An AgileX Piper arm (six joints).
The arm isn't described. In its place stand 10 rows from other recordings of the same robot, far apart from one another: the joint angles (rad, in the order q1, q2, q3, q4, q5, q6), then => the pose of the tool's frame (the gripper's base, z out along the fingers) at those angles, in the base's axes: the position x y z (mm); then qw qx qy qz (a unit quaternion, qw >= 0).
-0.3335, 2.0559, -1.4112, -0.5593, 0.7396, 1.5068 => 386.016, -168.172, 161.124, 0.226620, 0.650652, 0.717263, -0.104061
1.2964, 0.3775, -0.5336, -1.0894, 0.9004, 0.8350 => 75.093, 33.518, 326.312, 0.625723, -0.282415, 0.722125, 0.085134
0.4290, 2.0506, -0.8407, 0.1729, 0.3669, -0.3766 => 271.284, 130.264, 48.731, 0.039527, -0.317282, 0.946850, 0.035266
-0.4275, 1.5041, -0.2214, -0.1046, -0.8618, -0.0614 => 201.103, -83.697, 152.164, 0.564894, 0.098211, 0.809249, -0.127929
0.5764, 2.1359, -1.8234, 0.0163, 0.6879, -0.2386 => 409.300, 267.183, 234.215, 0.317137, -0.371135, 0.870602, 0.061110
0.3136, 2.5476, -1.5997, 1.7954, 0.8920, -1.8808 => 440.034, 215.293, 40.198, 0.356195, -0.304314, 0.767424, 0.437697
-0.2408, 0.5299, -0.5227, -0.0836, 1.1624, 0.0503 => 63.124, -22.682, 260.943, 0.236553, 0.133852, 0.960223, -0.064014
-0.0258, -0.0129, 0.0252, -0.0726, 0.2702, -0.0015 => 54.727, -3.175, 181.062, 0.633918, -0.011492, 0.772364, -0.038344
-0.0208, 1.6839, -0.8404, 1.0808, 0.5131, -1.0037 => 311.714, 32.938, 173.460, 0.267576, -0.042800, 0.938680, 0.213193
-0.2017, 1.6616, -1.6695, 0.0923, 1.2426, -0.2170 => 343.457, -62.126, 363.830, 0.214791, -0.002107, 0.976657, 0.001208
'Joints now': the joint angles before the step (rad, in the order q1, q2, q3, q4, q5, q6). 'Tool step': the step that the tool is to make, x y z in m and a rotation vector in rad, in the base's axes. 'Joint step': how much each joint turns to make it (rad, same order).
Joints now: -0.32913, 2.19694, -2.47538, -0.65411, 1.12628, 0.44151
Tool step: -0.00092, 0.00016, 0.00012, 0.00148, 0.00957, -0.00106
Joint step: -0.00001, -0.00114, -0.00055, 0.00111, 0.00913, -0.00721
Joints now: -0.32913, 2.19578, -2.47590, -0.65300, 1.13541, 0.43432
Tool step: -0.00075, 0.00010, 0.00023, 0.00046, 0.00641, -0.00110
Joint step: -0.00001, -0.00126, 0.00007, 0.00000, 0.00614, -0.00458
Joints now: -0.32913, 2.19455, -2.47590, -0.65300, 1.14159, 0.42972
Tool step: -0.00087, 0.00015, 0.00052, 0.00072, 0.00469, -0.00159
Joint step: -0.00001, -0.00180, 0.00002, 0.00001, 0.00583, -0.00328
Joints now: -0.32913, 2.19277, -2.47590, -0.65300, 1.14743, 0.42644
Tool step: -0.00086, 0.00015, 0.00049, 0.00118, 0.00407, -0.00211
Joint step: -0.00001, -0.00175, 0.00004, 0.00000, 0.00587, -0.00231
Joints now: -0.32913, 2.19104, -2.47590, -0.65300, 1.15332, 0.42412
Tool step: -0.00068, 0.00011, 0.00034, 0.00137, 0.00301, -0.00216
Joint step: -0.00001, -0.00126, -0.00008, 0.00002, 0.00496, -0.00124
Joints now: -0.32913, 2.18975, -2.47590, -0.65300, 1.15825, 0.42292
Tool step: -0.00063, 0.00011, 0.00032, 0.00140, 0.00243, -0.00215
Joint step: 0.00000, -0.00124, 0.00007, 0.00000, 0.00445, -0.00070
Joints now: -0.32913, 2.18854, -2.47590, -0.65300, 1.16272, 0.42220
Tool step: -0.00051, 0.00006, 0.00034, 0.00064, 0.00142, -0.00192
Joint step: -0.00001, -0.00100, -0.00007, -0.00050, 0.00319, -0.00015
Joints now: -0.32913, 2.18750, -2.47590, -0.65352, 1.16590, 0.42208
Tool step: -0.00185, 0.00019, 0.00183, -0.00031, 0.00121, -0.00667
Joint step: 0.00000, -0.00441, -0.00002, -0.00368, 0.00797, 0.00149
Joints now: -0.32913, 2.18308, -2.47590, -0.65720, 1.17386, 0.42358
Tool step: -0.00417, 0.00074, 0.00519, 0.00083, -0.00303, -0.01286
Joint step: 0.00000, -0.00912, -0.00594, -0.00417, 0.01756, 0.00249
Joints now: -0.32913, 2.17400, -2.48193, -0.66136, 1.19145, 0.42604
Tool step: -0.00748, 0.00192, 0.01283, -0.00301, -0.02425, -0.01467
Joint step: -0.00001, -0.01522, -0.02480, -0.00222, 0.02219, 0.00242
